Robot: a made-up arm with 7 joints.
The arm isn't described. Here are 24 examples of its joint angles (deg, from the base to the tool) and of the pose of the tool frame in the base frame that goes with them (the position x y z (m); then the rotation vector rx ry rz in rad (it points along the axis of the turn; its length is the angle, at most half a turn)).
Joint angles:
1: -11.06 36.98 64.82 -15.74 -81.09 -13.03 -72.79
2: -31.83 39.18 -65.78 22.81 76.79 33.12 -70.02
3: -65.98 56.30 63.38 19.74 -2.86 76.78 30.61
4: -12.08 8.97 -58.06 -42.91 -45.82 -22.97 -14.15
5: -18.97 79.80 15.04 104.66 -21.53 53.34 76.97
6: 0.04 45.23 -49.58 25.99 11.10 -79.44 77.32
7: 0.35 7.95 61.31 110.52 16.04 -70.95 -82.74
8: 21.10 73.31 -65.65 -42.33 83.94 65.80 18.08
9: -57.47 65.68 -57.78 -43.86 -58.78 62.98 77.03
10: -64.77 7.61 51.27 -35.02 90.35 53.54 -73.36
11: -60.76 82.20 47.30 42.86 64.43 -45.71 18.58
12: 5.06 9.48 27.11 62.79 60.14 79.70 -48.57
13: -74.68 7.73 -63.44 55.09 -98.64 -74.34 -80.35
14: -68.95 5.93 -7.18 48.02 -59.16 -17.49 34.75
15: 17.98 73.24 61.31 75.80 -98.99 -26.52 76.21
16: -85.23 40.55 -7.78 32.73 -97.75 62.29 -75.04
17: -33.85 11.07 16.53 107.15 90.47 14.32 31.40
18: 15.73 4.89 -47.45 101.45 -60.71 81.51 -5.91
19: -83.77 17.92 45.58 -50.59 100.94 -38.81 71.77
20: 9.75 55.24 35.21 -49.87 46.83 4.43 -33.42
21: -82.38 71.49 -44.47 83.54 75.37 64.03 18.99
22: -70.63 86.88 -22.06 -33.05 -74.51 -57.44 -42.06
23: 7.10 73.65 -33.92 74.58 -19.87 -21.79 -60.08
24: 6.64 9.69 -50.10 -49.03 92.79 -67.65 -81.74
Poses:
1: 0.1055 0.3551 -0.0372 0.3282 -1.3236 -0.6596
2: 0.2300 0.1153 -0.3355 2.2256 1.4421 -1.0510
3: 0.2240 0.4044 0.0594 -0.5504 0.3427 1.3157
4: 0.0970 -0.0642 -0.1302 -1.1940 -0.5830 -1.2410
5: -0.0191 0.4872 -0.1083 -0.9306 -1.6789 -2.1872
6: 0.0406 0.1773 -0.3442 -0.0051 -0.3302 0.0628
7: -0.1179 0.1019 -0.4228 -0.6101 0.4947 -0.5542
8: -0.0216 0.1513 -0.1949 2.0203 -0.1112 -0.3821
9: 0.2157 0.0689 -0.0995 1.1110 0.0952 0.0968
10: 0.2188 0.2065 0.0110 0.1388 0.2031 0.6153
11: 0.1724 0.4216 0.1682 1.8377 -0.8052 1.0421
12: -0.0940 0.2070 -0.4070 -0.2331 2.8463 0.3402
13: 0.4039 -0.0638 -0.1523 -0.1299 -1.1408 -1.4069
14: 0.4415 -0.0111 -0.1221 -0.8443 0.0317 0.3756
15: -0.0715 0.5193 -0.0489 -0.9449 -0.6692 2.8978
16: 0.4168 0.1190 0.0830 -0.9233 -0.0567 -2.1412
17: 0.1066 0.1391 -0.4428 1.6391 1.0496 -0.5182
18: -0.2668 0.1134 -0.3374 0.4313 -2.6054 -0.4726
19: 0.1626 0.1340 0.1263 -0.6634 1.9115 -1.7357
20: 0.1326 0.2046 -0.0181 2.0008 -0.1043 -0.0760
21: 0.2807 0.4198 0.0578 -2.1977 -1.0176 -1.7076
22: 0.1954 0.1333 0.1475 0.5459 -1.6491 -1.5702
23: -0.0101 0.4931 -0.1672 0.4639 1.8277 -0.5560
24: 0.0246 -0.0506 -0.1534 2.3544 -0.9916 -1.7062
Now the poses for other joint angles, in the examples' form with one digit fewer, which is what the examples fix.
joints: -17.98 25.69 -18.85 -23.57 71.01 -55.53 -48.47
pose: 0.200 0.040 -0.183 2.054 -0.775 -1.469
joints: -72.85 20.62 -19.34 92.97 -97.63 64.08 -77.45
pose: 0.397 0.110 -0.228 -1.954 0.346 -1.072
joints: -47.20 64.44 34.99 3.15 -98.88 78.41 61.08
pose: 0.248 0.293 0.083 -0.219 0.416 0.435
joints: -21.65 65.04 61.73 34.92 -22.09 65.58 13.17
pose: 0.136 0.469 -0.040 -0.309 0.659 1.245
